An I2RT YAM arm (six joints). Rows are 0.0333 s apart.
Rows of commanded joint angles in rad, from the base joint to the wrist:
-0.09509, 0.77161, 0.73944, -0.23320, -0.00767, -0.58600
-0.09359, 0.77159, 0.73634, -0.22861, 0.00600, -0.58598
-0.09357, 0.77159, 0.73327, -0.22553, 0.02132, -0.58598
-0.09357, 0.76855, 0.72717, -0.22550, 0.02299, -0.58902
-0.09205, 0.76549, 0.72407, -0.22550, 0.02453, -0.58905
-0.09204, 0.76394, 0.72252, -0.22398, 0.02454, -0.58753
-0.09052, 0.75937, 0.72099, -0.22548, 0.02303, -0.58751
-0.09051, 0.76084, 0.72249, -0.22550, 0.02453, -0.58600
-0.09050, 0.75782, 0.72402, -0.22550, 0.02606, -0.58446
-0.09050, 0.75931, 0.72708, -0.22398, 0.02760, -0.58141
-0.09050, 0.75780, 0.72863, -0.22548, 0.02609, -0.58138
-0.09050, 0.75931, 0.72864, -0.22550, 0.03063, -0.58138
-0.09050, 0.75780, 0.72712, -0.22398, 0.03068, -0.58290
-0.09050, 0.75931, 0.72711, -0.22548, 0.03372, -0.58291
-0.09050, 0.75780, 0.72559, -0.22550, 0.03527, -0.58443
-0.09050, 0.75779, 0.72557, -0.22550, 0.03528, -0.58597
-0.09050, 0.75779, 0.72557, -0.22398, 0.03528, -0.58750
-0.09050, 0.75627, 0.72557, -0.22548, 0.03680, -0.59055
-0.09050, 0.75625, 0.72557, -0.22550, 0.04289, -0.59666
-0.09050, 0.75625, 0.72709, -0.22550, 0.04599, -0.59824
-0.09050, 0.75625, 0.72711, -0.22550, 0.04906, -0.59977
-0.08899, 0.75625, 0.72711, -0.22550, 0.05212, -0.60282
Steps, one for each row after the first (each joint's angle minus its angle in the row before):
0.00150, -0.00002, -0.00310, 0.00459, 0.01367, 0.00002
0.00002, 0.00000, -0.00307, 0.00308, 0.01532, 0.00000
0.00000, -0.00304, -0.00610, 0.00003, 0.00167, -0.00304
0.00152, -0.00306, -0.00310, 0.00000, 0.00154, -0.00003
0.00001, -0.00155, -0.00155, 0.00152, 0.00001, 0.00152
0.00152, -0.00457, -0.00153, -0.00150, -0.00151, 0.00002
0.00001, 0.00147, 0.00150, -0.00002, 0.00150, 0.00151
0.00001, -0.00302, 0.00153, 0.00000, 0.00153, 0.00154
0.00000, 0.00149, 0.00306, 0.00152, 0.00154, 0.00305
0.00000, -0.00151, 0.00155, -0.00150, -0.00151, 0.00003
0.00000, 0.00151, 0.00001, -0.00002, 0.00454, 0.00000
0.00000, -0.00151, -0.00152, 0.00152, 0.00005, -0.00152
0.00000, 0.00151, -0.00001, -0.00150, 0.00304, -0.00001
0.00000, -0.00151, -0.00152, -0.00002, 0.00155, -0.00152
0.00000, -0.00001, -0.00002, 0.00000, 0.00001, -0.00154
0.00000, 0.00000, 0.00000, 0.00152, 0.00000, -0.00153
0.00000, -0.00152, 0.00000, -0.00150, 0.00152, -0.00305
0.00000, -0.00002, 0.00000, -0.00002, 0.00609, -0.00611
0.00000, 0.00000, 0.00152, 0.00000, 0.00310, -0.00158
0.00000, 0.00000, 0.00002, 0.00000, 0.00307, -0.00153
0.00151, 0.00000, 0.00000, 0.00000, 0.00306, -0.00305

